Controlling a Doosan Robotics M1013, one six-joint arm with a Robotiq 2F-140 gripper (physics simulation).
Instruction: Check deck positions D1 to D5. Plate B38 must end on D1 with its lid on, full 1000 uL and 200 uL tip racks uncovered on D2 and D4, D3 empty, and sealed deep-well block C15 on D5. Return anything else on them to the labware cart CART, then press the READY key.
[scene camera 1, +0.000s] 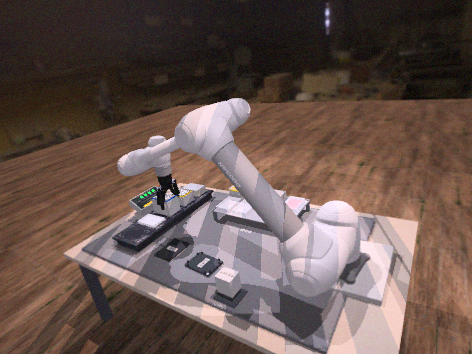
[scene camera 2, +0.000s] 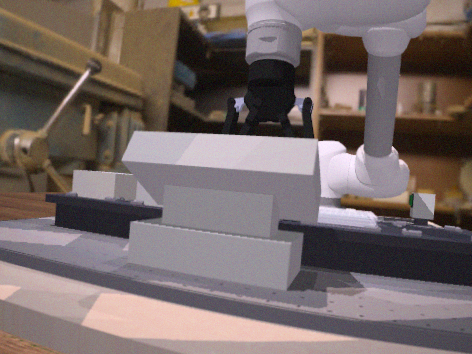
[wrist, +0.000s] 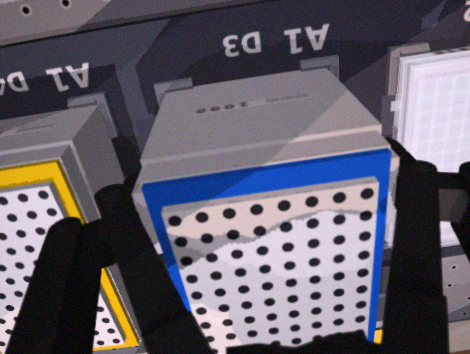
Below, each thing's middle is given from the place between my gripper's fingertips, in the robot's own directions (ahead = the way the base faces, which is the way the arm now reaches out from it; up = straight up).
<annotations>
My hand is 68 cm past the white block on a base (scene camera 2: 422, 205), 24 cm to the right of it and 1 cm above it.
</annotations>
